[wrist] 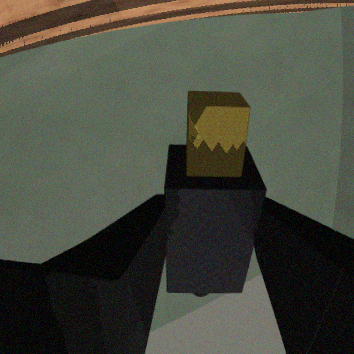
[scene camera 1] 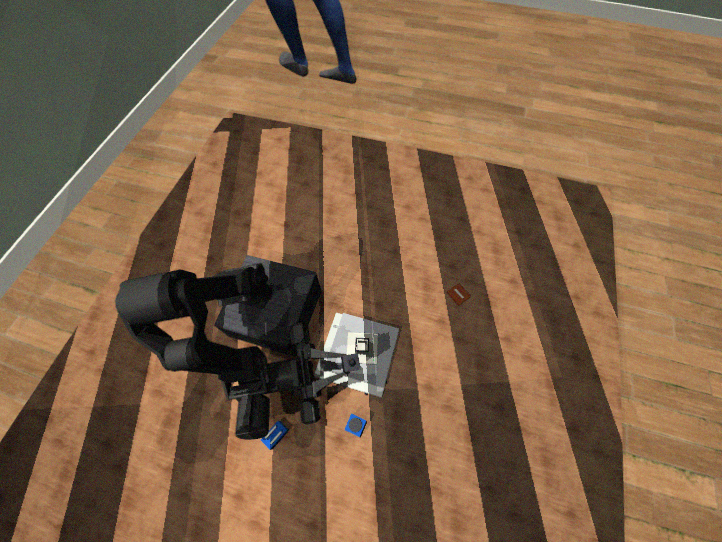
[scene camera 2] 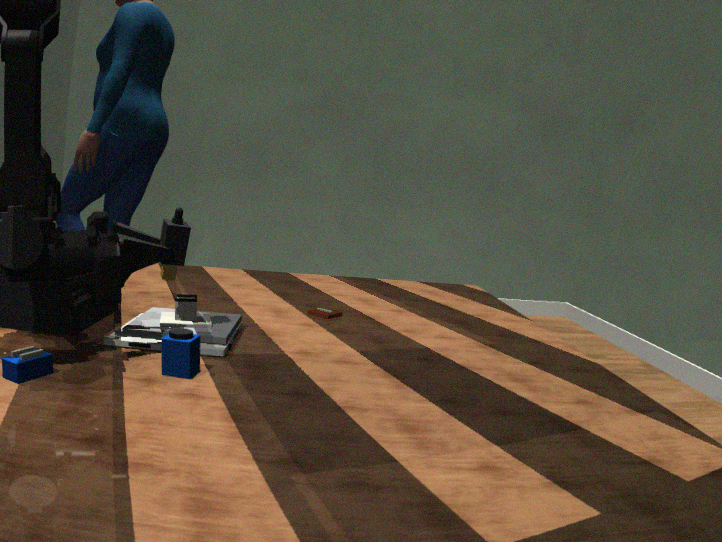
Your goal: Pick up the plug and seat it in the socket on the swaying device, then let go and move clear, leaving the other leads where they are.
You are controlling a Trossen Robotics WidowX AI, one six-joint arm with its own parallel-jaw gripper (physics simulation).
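My gripper (scene camera 1: 345, 364) (scene camera 2: 173, 245) (wrist: 209, 207) is shut on the plug, a dark upright block (scene camera 1: 351, 362) (scene camera 2: 176, 234) (wrist: 210, 240) with a gold tip. The gold tip (scene camera 2: 168, 271) (wrist: 217, 137) points down. The device (scene camera 1: 386, 364) (scene camera 2: 228, 331) is a white and grey stacked plate. Its socket (scene camera 1: 356, 345) (scene camera 2: 186, 307) is a raised grey square post with a dark rim. In scene camera 2 the plug hangs above the socket, apart from it and slightly to the left. In the overhead view it appears just below and left of the socket's rim. The socket does not show in the wrist view.
A blue block with a pale ridge (scene camera 1: 274, 435) (scene camera 2: 27, 367) and a taller blue block with a round dark top (scene camera 1: 355, 425) (scene camera 2: 180, 357) stand near the device. A flat red-brown piece (scene camera 1: 458, 294) (scene camera 2: 324, 313) lies farther off. A person (scene camera 1: 335, 29) (scene camera 2: 135, 75) stands beyond.
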